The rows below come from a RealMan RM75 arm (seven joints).
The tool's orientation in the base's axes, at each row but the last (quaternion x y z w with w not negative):
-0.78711 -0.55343 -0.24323 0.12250
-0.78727 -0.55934 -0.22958 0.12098
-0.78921 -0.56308 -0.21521 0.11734
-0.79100 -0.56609 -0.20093 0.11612
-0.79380 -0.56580 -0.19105 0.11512
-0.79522 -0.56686 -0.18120 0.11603
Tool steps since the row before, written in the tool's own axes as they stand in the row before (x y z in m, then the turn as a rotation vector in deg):
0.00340 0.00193 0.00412 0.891 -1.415 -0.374
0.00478 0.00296 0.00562 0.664 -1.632 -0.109
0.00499 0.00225 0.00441 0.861 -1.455 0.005
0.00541 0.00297 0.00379 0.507 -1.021 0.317
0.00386 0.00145 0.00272 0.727 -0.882 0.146
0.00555 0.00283 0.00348 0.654 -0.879 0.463
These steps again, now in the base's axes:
0.00373 0.00397 -0.00160 -1.170 1.056 0.672
0.00533 0.00544 -0.00229 -1.374 1.062 0.316
0.00439 0.00531 -0.00140 -1.130 1.216 0.319
0.00501 0.00516 -0.00082 -0.762 0.900 -0.100
0.00294 0.00390 -0.00073 -0.597 0.973 0.154
0.00483 0.00519 -0.00077 -0.566 1.033 -0.164

